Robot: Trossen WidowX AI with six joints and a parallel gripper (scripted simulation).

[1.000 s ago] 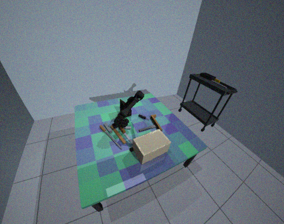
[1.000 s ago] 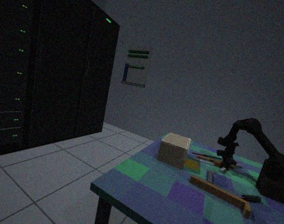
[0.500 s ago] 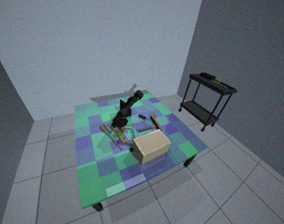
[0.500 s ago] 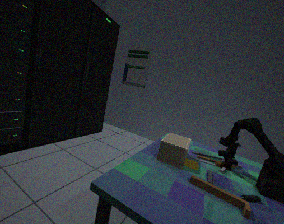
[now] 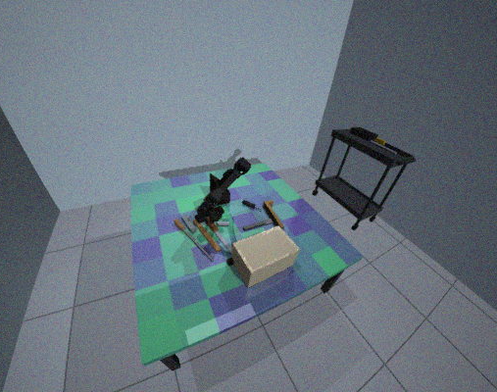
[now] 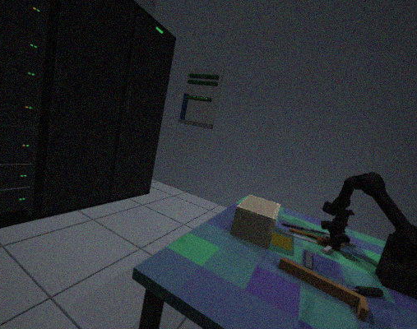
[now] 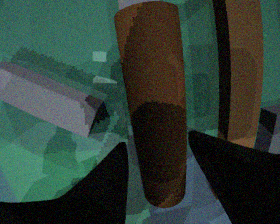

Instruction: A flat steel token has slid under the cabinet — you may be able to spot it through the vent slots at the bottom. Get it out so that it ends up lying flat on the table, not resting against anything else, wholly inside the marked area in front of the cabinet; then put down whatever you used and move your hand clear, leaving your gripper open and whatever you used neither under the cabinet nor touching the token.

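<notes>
My gripper tip is 80 mm to the right of the short grey piece and 30 mm short of it. From my gripper tip the other things lie so: yellow marked patch (250 mm ahead, 170 mm to the left, 10 mm below); then flat grey bar (130 mm to the right, 50 mm behind); then wooden stick (80 mm ahead, 50 mm to the right).
</notes>
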